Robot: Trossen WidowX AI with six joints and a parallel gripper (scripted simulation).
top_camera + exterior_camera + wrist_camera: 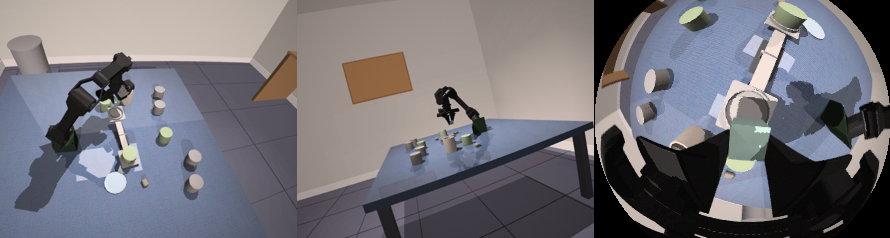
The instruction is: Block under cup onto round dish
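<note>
Now: the round pale blue dish 10 mm behind my gripper tip, 360 mm to the right of it and 160 mm below it. Also, from my gripper tip: small balance (30 mm ahead, 120 mm to the right, 140 mm below); pale green block (10 mm above); balance beam (30 mm ahead, 120 mm to the right, 130 mm below).
</note>
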